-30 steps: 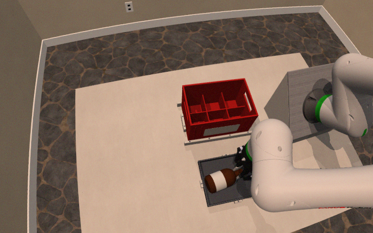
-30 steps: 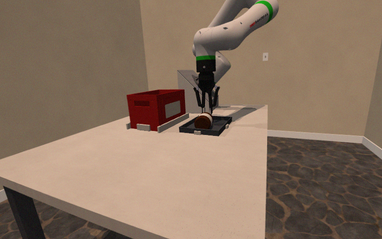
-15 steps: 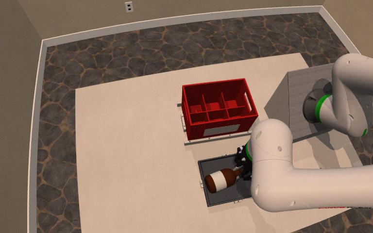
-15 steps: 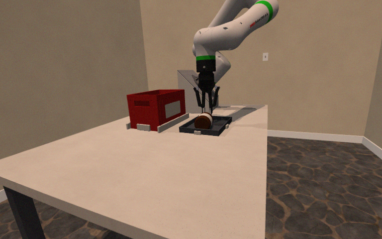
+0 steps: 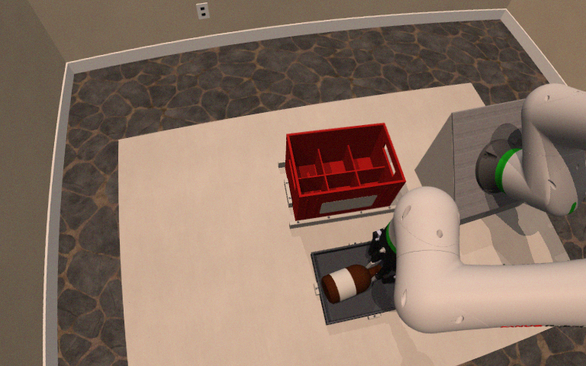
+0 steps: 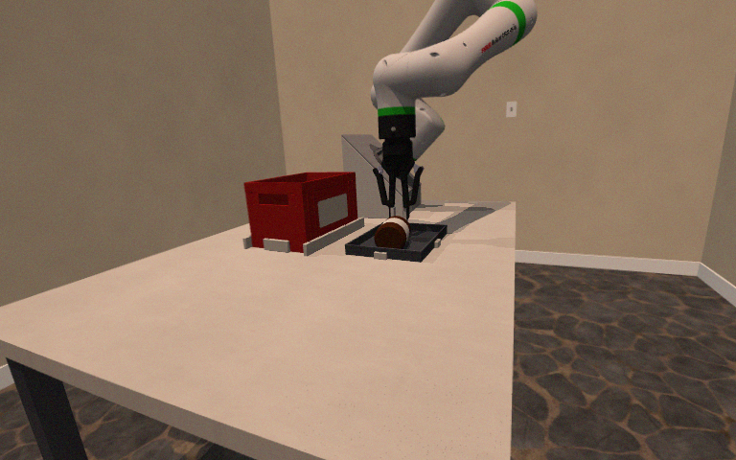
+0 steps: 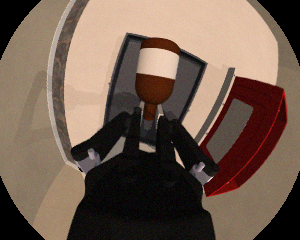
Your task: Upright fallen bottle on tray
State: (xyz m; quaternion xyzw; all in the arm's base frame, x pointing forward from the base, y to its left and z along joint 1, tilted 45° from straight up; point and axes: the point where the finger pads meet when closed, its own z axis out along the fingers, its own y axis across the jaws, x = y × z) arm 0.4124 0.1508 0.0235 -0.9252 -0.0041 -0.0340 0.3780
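Right now my hand is 5 cm above the dark grey tray and 2 cm short of it. Also, from my hand: red crate: 27 cm to the right, 2 cm above, 1 cm behind; brown bottle: 6 cm ahead, 2 cm below.
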